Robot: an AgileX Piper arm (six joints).
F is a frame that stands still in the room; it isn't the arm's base.
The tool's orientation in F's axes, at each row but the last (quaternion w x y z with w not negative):
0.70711, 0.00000, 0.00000, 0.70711
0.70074, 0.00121, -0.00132, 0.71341
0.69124, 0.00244, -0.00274, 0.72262
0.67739, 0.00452, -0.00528, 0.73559
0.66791, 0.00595, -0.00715, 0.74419
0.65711, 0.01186, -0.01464, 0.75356
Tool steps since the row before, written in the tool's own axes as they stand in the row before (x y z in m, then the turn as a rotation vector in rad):
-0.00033, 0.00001, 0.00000, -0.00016, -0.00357, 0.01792
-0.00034, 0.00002, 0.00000, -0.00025, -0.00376, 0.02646
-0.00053, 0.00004, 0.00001, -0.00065, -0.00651, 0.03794
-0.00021, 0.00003, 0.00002, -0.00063, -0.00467, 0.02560
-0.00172, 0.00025, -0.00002, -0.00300, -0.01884, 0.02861
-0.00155, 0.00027, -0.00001, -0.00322, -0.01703, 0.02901
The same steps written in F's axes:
-0.00001, -0.00033, 0.00000, 0.00357, -0.00016, 0.01792
-0.00001, -0.00034, 0.00000, 0.00376, -0.00028, 0.02646
-0.00002, -0.00053, 0.00001, 0.00652, -0.00064, 0.03794
-0.00001, -0.00021, 0.00002, 0.00469, -0.00060, 0.02560
-0.00006, -0.00174, -0.00005, 0.01903, -0.00148, 0.02860
-0.00006, -0.00157, -0.00007, 0.01727, -0.00196, 0.02898

